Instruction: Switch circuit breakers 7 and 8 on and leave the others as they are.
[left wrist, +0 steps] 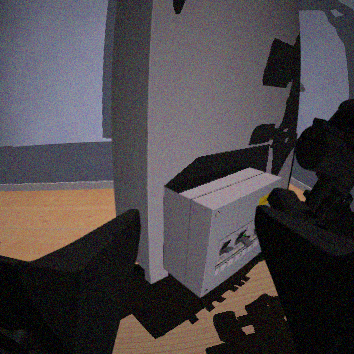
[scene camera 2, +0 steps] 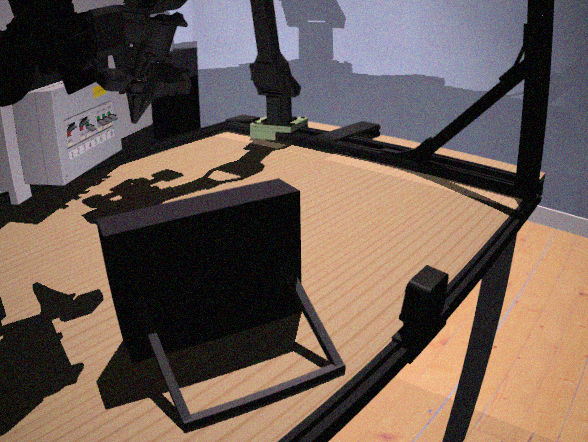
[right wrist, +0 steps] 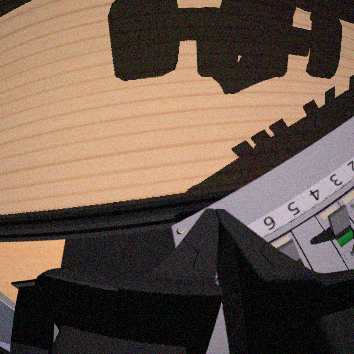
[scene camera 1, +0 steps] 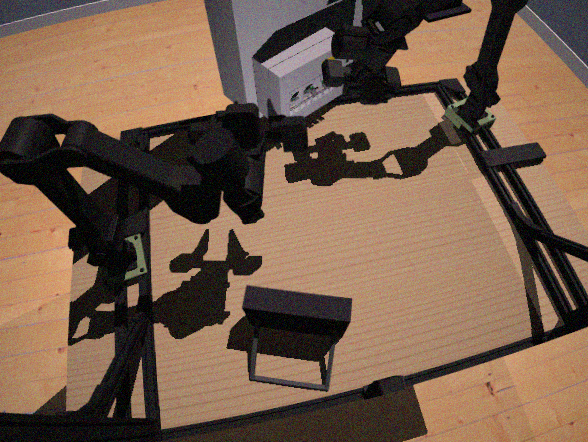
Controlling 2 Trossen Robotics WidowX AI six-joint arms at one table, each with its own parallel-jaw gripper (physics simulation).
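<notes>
A light grey breaker box (scene camera 1: pixel 289 95) (scene camera 2: pixel 75 172) (left wrist: pixel 187 245) (right wrist: pixel 300 180) stands at the table's back edge. In scene camera 2 its breaker row (scene camera 2: pixel 90 125) shows red on some levers at the left and green on several farther right. My right gripper (scene camera 2: pixel 135 120) (right wrist: pixel 213 217) is shut and empty, close in front of the box's right part. In the right wrist view, labels 2 to 6 show; 7 and 8 are hidden by the fingers. A lever with green (right wrist: pixel 342 230) shows at the right. I cannot tell the positions of levers 7 and 8. My left gripper (left wrist: pixel 198 216) is open and empty, away from the box's left side.
A black panel on a stand (scene camera 1: pixel 297 305) (scene camera 2: pixel 200 270) stands near the front of the table. A tall grey cabinet (left wrist: pixel 215 90) is behind the box. Dark frame rails (scene camera 2: pixel 450 175) run along the table edges. My right arm covers the box's right end in scene camera 1.
</notes>
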